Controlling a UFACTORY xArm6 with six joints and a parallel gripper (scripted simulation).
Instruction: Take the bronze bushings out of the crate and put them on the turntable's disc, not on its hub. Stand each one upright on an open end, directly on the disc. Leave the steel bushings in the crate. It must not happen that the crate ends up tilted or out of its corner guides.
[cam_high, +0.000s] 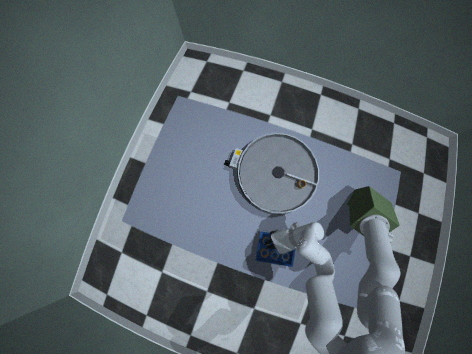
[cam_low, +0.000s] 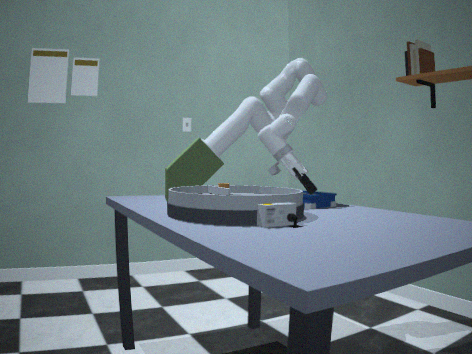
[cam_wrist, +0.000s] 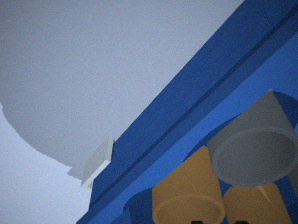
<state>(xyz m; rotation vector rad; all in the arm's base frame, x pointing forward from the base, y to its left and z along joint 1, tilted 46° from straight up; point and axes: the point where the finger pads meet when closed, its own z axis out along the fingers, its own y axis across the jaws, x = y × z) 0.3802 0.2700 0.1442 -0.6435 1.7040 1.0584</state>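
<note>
The blue crate lies 5 cm behind my hand, 1 cm to the left of it and 5 cm below it. Round my hand: round turntable disc (13 cm ahead, 34 cm to the right, 2 cm below); turntable (14 cm ahead, 34 cm to the right, 2 cm below).
</note>
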